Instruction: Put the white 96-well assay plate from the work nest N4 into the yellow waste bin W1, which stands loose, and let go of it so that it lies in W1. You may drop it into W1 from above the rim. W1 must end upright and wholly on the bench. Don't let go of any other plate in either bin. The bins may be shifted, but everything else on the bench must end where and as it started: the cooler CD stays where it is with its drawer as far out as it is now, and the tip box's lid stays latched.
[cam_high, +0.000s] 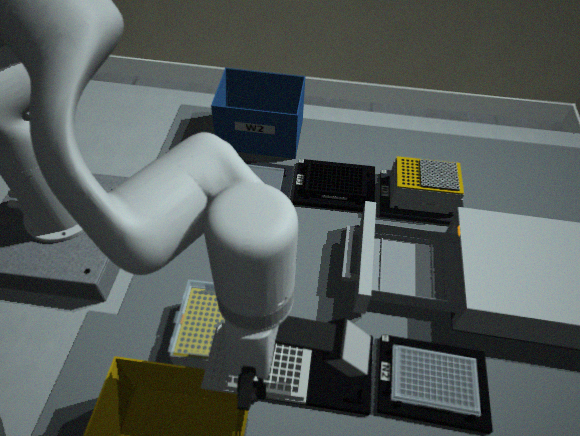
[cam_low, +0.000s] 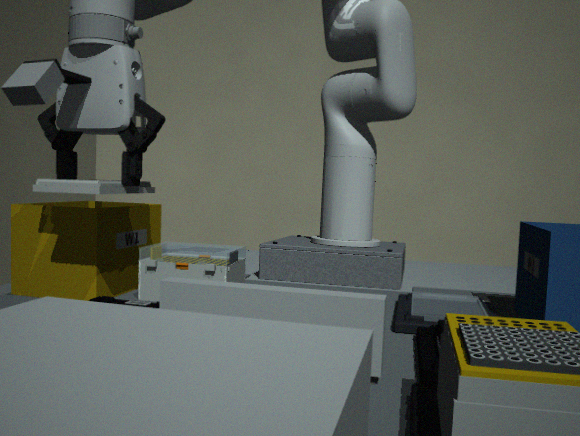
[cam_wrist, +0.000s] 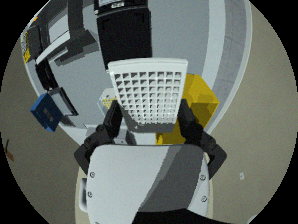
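The yellow bin W1 is 100 mm behind my hand, 80 mm to the right of it and 120 mm below it. From my hand the other things lie so: black nest 80 mm ahead, 60 mm to the left, 150 mm below; drawer 240 mm ahead, 260 mm to the left, 140 mm below; white 96-well plate 10 mm below.
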